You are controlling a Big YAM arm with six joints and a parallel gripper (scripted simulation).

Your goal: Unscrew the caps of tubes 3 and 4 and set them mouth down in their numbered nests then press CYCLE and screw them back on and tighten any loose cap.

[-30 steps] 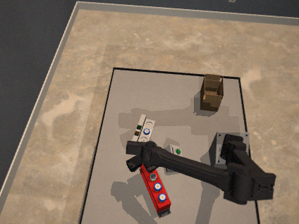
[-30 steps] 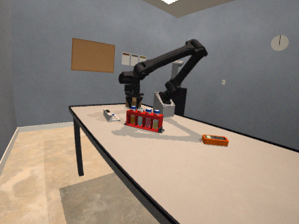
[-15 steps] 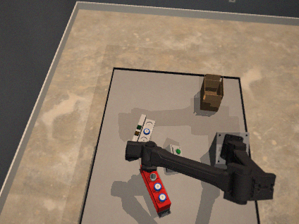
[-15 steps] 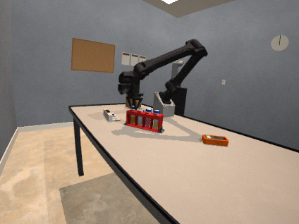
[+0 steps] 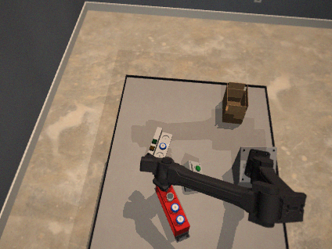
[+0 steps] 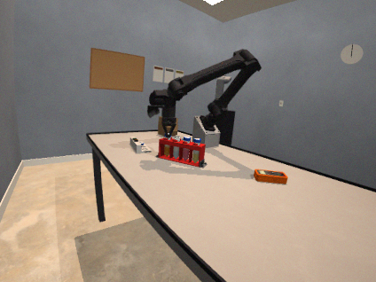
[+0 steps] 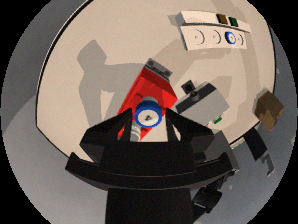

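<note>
Right now my hand is right at the blue tube cap. Round my hand: green key 130 mm to the right, 130 mm behind, 50 mm below; key housing 120 mm behind, 100 mm to the right, 60 mm below; blue key 140 mm behind, 80 mm to the right, 50 mm below.
</note>
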